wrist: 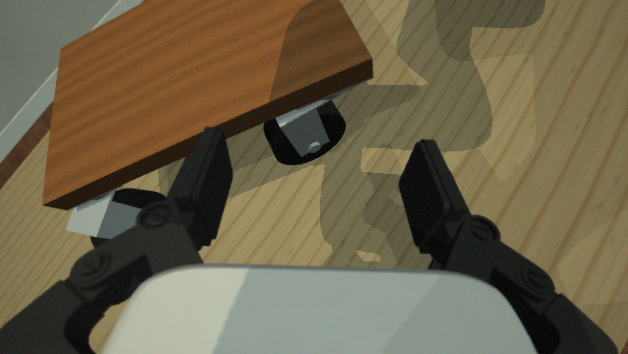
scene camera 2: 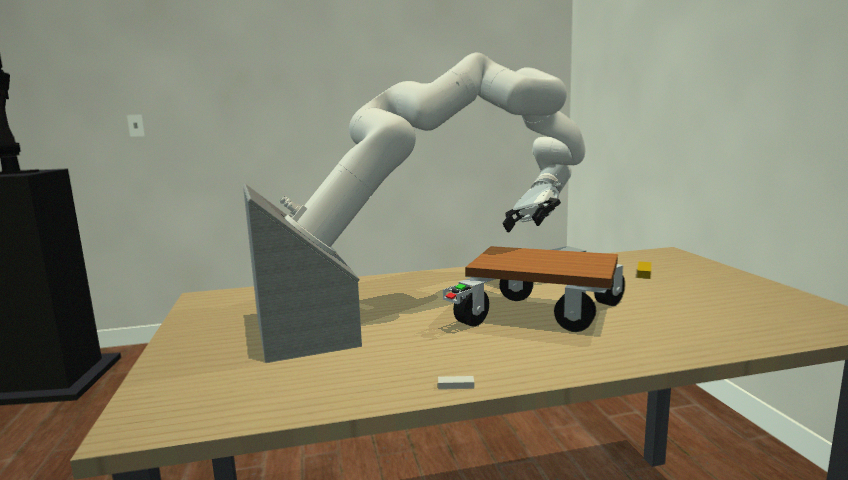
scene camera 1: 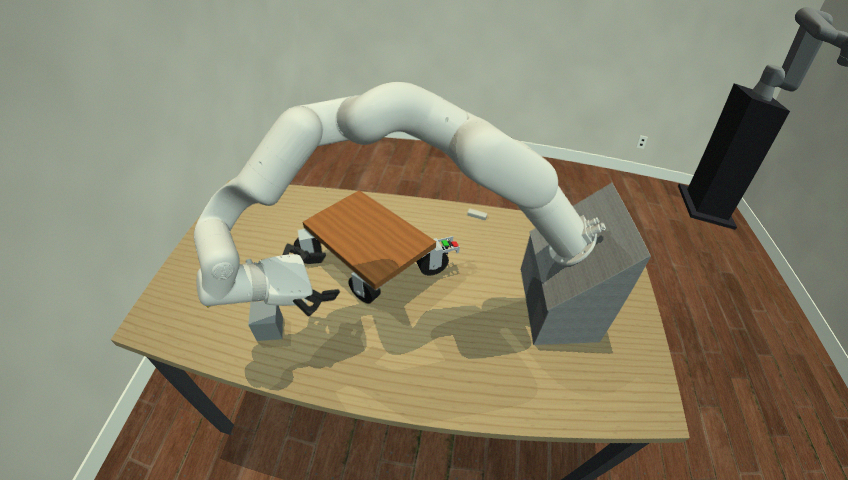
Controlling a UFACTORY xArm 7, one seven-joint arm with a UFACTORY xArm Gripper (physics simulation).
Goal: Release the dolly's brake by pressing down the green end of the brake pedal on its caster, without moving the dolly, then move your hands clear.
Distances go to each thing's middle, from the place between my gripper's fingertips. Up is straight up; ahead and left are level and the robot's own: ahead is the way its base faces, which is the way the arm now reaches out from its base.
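Positions from my hand: the grey block [scene camera 1: 265, 321] is 13 cm below, 16 cm ahead and 9 cm to the left; the dolly [scene camera 2: 517, 268] is 20 cm to the right, 10 cm below and 1 cm behind.
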